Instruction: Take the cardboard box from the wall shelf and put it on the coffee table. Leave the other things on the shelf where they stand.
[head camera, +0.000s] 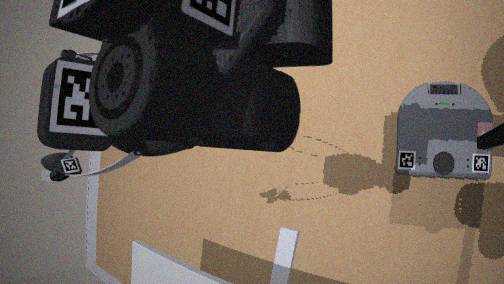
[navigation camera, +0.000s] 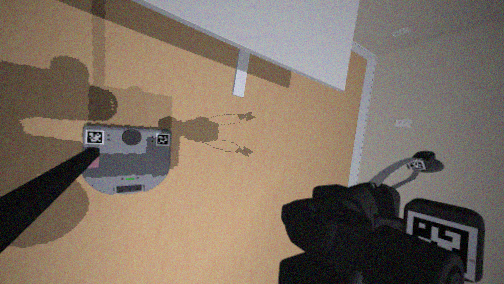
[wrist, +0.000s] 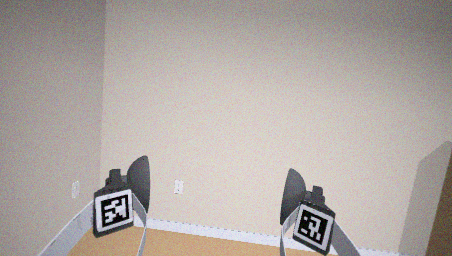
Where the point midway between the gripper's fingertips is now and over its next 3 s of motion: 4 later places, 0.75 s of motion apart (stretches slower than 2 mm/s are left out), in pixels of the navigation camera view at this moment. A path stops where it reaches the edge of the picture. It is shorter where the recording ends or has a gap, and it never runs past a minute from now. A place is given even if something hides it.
My gripper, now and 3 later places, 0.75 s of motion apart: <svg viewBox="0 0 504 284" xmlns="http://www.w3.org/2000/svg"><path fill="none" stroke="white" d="M428 196L431 168L433 147L439 77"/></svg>
